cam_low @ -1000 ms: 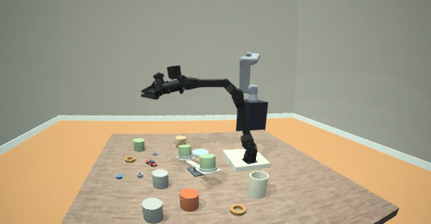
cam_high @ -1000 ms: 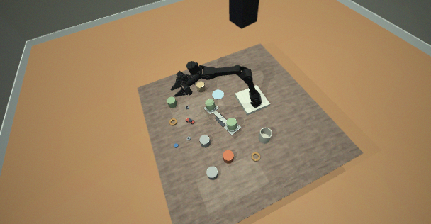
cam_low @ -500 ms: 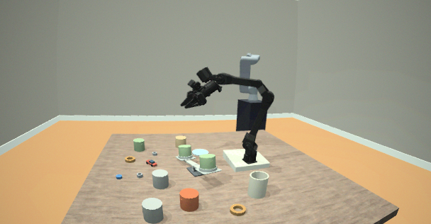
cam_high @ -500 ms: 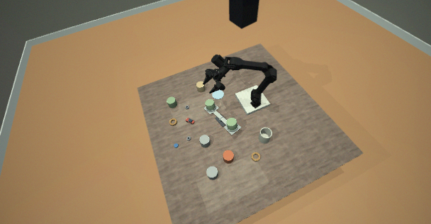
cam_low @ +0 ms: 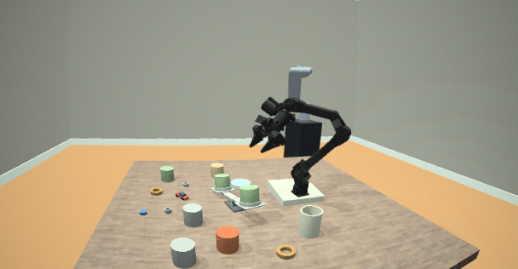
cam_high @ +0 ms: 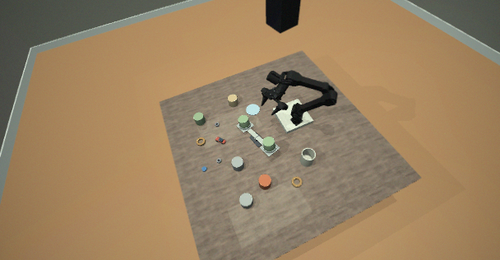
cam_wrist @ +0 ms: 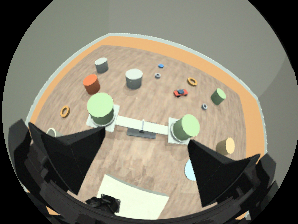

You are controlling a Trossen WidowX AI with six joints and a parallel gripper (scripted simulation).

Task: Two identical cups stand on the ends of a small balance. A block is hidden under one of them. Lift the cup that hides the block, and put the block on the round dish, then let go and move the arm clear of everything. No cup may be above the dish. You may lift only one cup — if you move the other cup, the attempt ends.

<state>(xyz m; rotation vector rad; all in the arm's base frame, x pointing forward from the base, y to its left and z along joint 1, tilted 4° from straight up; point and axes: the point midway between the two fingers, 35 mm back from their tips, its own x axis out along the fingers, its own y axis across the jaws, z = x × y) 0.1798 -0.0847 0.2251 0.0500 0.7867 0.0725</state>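
The mint block lies 10 cm ahead of my gripper tip, 12 cm to the right of it and 20 cm below it. Round my gripper tip: round light-blue dish (3 cm behind, 21 cm to the right, 24 cm below); then white hollow cup (7 cm behind, 32 cm to the left, 20 cm below); then small balance (9 cm ahead, 1 cm to the left, 20 cm below).
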